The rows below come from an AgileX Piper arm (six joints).
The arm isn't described. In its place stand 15 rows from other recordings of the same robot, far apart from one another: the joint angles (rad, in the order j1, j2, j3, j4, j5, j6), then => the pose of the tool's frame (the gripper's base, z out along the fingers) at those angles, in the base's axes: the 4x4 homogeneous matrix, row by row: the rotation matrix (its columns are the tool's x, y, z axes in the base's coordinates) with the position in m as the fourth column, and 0 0 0 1 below.
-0.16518, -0.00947, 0.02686, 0.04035, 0.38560, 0.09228 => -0.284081 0.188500 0.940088 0.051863; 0.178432 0.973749 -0.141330 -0.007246; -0.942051 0.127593 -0.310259 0.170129; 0 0 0 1
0.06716, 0.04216, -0.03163, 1.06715, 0.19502, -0.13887 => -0.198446 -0.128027 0.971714 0.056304; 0.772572 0.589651 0.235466 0.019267; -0.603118 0.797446 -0.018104 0.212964; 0 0 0 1
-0.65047, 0.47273, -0.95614, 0.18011, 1.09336, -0.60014 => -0.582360 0.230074 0.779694 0.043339; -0.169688 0.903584 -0.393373 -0.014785; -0.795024 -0.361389 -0.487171 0.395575; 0 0 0 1
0.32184, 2.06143, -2.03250, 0.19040, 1.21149, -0.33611 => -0.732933 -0.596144 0.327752 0.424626; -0.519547 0.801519 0.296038 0.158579; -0.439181 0.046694 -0.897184 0.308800; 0 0 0 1
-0.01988, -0.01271, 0.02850, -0.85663, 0.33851, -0.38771 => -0.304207 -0.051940 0.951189 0.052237; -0.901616 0.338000 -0.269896 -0.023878; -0.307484 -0.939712 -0.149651 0.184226; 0 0 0 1
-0.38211, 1.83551, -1.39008, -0.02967, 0.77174, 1.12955 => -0.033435 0.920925 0.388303 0.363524; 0.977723 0.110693 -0.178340 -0.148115; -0.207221 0.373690 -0.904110 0.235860; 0 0 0 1
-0.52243, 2.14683, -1.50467, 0.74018, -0.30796, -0.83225 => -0.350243 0.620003 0.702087 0.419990; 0.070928 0.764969 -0.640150 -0.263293; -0.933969 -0.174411 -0.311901 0.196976; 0 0 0 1
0.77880, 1.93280, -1.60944, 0.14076, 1.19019, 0.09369 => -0.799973 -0.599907 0.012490 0.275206; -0.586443 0.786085 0.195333 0.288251; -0.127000 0.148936 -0.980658 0.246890; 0 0 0 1
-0.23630, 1.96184, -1.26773, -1.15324, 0.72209, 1.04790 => -0.784920 0.536919 0.309222 0.379932; 0.198040 0.690296 -0.695897 -0.148038; -0.587095 -0.484985 -0.648158 0.185431; 0 0 0 1
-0.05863, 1.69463, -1.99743, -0.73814, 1.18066, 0.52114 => -0.512250 0.638540 0.574340 0.348520; 0.176658 0.732782 -0.657132 -0.077188; -0.840471 -0.235154 -0.488171 0.469712; 0 0 0 1
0.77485, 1.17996, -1.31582, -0.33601, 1.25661, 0.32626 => -0.711523 -0.401502 0.576655 0.172369; -0.408287 0.904151 0.125749 0.128833; -0.571872 -0.145968 -0.807252 0.402268; 0 0 0 1
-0.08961, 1.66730, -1.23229, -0.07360, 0.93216, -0.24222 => -0.945004 -0.167264 0.281051 0.333212; -0.197989 0.976553 -0.084531 -0.035334; -0.260322 -0.135527 -0.955963 0.248577; 0 0 0 1
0.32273, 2.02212, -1.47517, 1.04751, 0.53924, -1.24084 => -0.471137 -0.739856 0.480254 0.415835; -0.402137 0.664757 0.629590 0.181742; -0.785058 0.103495 -0.610715 0.213146; 0 0 0 1
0.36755, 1.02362, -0.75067, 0.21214, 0.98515, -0.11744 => -0.856162 -0.418184 0.303493 0.155046; -0.328554 0.893924 0.304882 0.076810; -0.398797 0.161315 -0.902740 0.277410; 0 0 0 1
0.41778, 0.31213, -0.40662, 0.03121, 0.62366, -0.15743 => -0.331923 -0.468521 0.818728 0.061481; -0.291424 0.876408 0.383382 0.029107; -0.897162 -0.111343 -0.427438 0.274507; 0 0 0 1
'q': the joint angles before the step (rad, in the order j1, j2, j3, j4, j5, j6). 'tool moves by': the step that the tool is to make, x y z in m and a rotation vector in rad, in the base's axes. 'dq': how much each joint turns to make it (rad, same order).
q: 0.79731, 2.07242, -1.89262, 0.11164, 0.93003, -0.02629
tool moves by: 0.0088, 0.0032, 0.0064, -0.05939, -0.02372, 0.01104
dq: -0.00003, 0.04886, -0.11453, -0.05907, 0.09187, -0.00003
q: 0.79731, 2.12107, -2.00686, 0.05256, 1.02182, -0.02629
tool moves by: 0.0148, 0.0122, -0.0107, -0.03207, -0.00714, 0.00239
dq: 0.00002, 0.10068, -0.13835, -0.02755, 0.05567, 0.00001
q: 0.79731, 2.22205, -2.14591, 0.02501, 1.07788, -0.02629
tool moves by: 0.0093, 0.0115, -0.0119, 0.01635, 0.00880, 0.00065
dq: -0.00012, 0.07592, -0.09071, 0.01780, 0.00925, -0.00015
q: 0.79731, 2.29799, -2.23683, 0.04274, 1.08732, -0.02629
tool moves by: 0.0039, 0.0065, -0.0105, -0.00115, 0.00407, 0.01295
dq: 0.00213, 0.04204, -0.03773, 0.00803, -0.00015, -0.01218
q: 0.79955, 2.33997, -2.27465, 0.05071, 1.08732, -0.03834
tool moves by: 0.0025, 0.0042, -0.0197, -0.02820, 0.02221, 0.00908
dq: 0.00217, 0.03980, -0.00348, -0.00002, -0.00027, -0.00784
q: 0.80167, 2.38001, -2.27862, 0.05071, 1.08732, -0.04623
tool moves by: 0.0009, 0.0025, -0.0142, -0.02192, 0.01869, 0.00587
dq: 0.00207, 0.02679, 0.00026, 0.00003, 0.00189, -0.00413
